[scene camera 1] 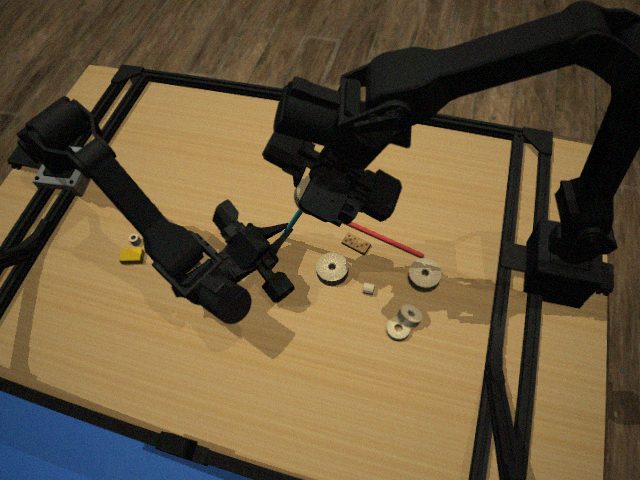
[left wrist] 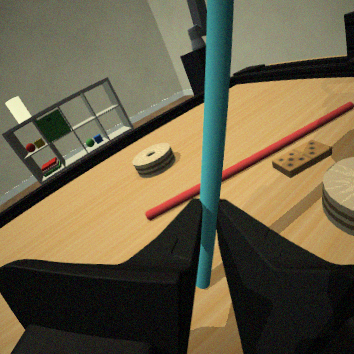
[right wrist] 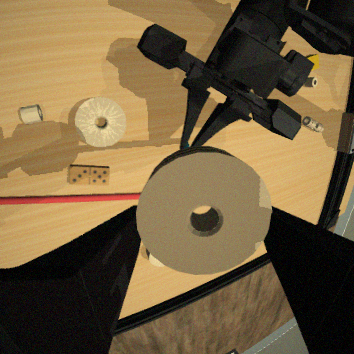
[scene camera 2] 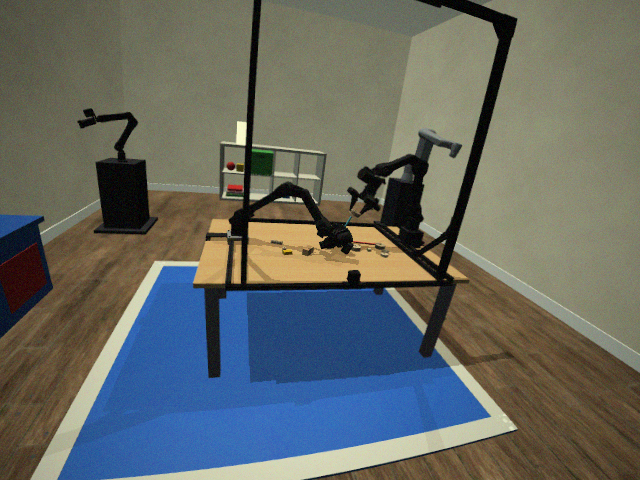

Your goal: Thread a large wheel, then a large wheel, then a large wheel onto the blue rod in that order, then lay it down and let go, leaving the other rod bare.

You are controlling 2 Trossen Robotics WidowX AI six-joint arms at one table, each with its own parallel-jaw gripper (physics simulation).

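Frame: origin at the left arm's base, x ahead, y left, z up, level; centimetres.
Where they show: left gripper, between the fingertips: (scene camera 1: 290, 226) (left wrist: 207, 206); right gripper, between the fingertips: (right wrist: 201, 213) (scene camera 2: 354, 213); left arm's base, origin of its link: (scene camera 2: 237, 233); right arm's base, origin of its link: (scene camera 1: 570, 249) (scene camera 2: 412, 229).
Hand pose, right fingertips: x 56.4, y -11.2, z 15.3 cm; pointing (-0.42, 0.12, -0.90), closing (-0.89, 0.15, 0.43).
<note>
Each offset is from my right fingertips to the top centre of the thing.
The blue rod (scene camera 1: 293, 222) (scene camera 2: 347, 221) (left wrist: 217, 100) slants upward, its lower end just below my left fingertips. My left gripper (scene camera 1: 282, 235) (left wrist: 207, 206) (right wrist: 184, 150) is shut on it. My right gripper (scene camera 2: 355, 210) (right wrist: 201, 213) is shut on a large wheel {dy -0.4, dx +0.1, dz +2.4 cm} (scene camera 1: 300, 192) (right wrist: 165, 240) at the rod's upper end. The wheel's hole shows no rod in the right wrist view; the rod's tip is hidden. The rod's visible stretch is bare. Large wheels {dy -2.9, dx +2.5, dz -17.0 cm} (scene camera 1: 323, 269) {dy -1.7, dx +18.4, dz -17.0 cm} (scene camera 1: 424, 283) lie on the table. The red rod {dy +6.7, dx +5.5, dz -18.1 cm} (scene camera 1: 385, 239) (left wrist: 280, 145) (right wrist: 70, 200) lies bare.
Another wheel {dy +19.8, dx -0.6, dz -17.0 cm} (left wrist: 157, 162) lies beyond the red rod. Two smaller wheels {dy -9.7, dx +16.6, dz -16.0 cm} (scene camera 1: 409, 322) {dy -11.9, dx +15.0, dz -17.7 cm} (scene camera 1: 398, 335) lie touching or overlapping. A domino {dy +3.2, dx +5.8, dz -18.2 cm} (scene camera 1: 356, 243) (left wrist: 302, 157) (right wrist: 90, 175), a white cylinder {dy -5.6, dx +9.3, dz -17.2 cm} (scene camera 1: 368, 288) and a yellow block {dy -5.8, dx -34.8, dz -17.5 cm} (scene camera 1: 131, 255) lie on the table. A black frame (scene camera 1: 206, 85) borders it.
</note>
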